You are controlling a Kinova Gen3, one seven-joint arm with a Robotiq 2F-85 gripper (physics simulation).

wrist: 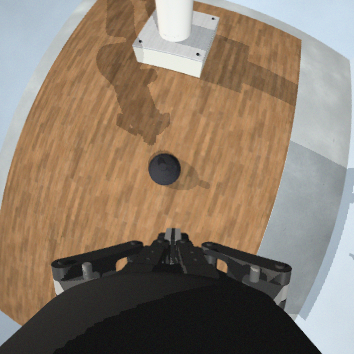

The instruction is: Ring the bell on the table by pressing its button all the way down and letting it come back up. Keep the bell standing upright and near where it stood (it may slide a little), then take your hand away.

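Pixels of known places: gripper, between the fingertips: (172, 237); arm's base, origin of its link: (174, 30).
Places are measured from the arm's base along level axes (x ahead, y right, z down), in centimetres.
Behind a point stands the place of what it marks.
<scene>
The bell (164, 169) @[y -9.9, x 39.0, z 0.4 cm] is a dark, round dome on the wooden table, seen from above near the middle of the wrist view. Its button shows faintly at the top centre, dark on dark. The bell casts a shadow toward the right. My gripper (172, 237) @[y -14.9, x 46.5, z -20.7 cm] is shut with its fingertips together and nothing between them. It is above the table, and in the view its tips are below the bell, apart from it. How high the tips are above the bell is hard to tell.
The robot's white arm base on its grey mounting block (200, 42) @[y -8.3, x 2.6, z -0.1 cm] stands at the top of the view. The arm's shadow falls on the wooden table (75, 165) @[y 16.2, x 45.2, z 7.0 cm] between the block and the bell. The table's right edge borders a grey floor.
</scene>
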